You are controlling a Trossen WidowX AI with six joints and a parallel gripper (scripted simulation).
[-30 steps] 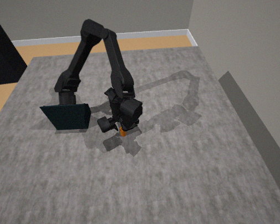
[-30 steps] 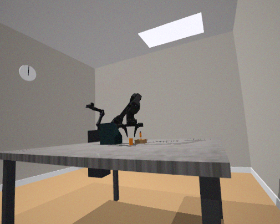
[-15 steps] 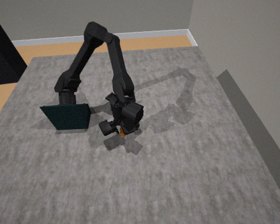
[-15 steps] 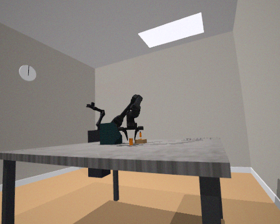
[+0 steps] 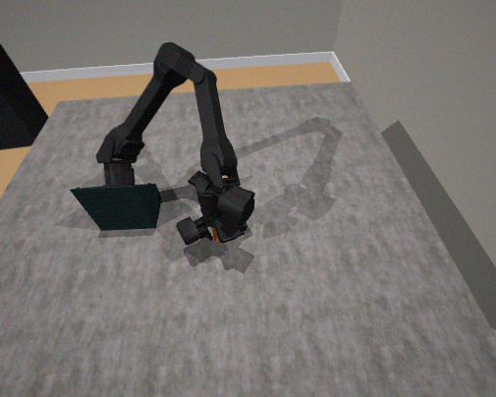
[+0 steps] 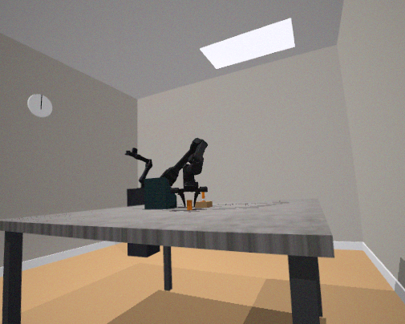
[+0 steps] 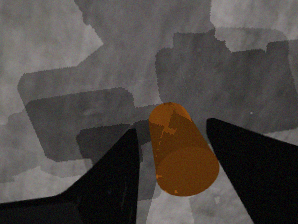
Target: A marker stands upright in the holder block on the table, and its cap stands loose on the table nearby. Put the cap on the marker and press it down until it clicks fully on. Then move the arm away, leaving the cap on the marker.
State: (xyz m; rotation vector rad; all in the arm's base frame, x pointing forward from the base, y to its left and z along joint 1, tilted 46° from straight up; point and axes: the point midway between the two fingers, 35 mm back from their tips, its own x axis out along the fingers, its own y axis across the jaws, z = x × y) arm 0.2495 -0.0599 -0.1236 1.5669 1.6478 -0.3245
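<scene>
Right now the tan holder block is 1 cm ahead of my gripper tip and 16 cm to the left of it. Also, from my gripper tip: orange cap: 1 cm above.
</scene>
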